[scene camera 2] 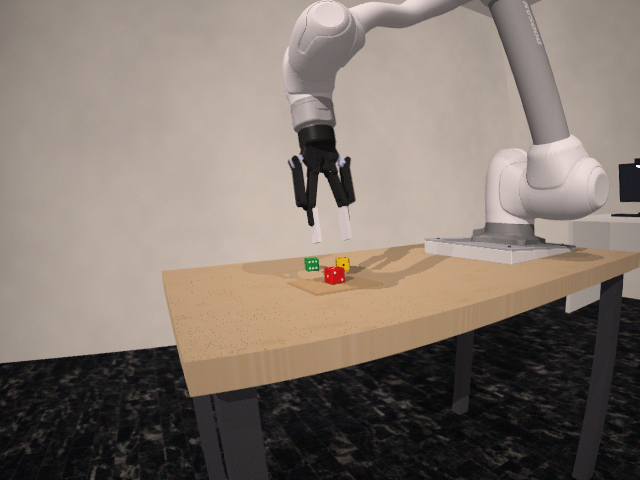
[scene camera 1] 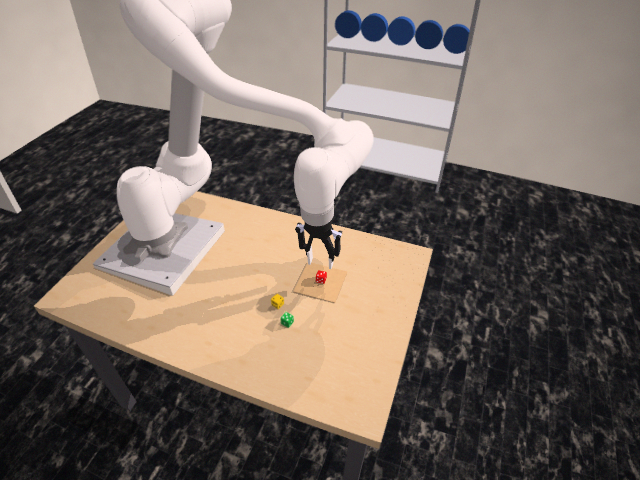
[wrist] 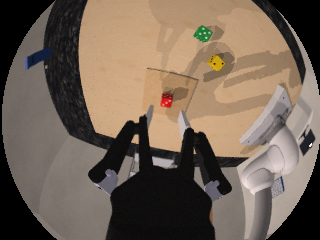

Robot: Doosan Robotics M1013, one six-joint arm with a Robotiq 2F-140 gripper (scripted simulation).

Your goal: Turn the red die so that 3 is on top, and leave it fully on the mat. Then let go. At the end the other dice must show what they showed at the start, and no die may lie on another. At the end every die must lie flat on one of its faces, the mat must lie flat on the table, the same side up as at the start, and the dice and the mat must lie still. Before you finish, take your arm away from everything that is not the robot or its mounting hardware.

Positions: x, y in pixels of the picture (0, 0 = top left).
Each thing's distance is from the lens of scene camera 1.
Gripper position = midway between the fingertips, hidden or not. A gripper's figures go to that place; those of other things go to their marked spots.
my gripper [scene camera 1: 320, 263]: 134 cm
mat [scene camera 1: 307, 285]: 138 cm
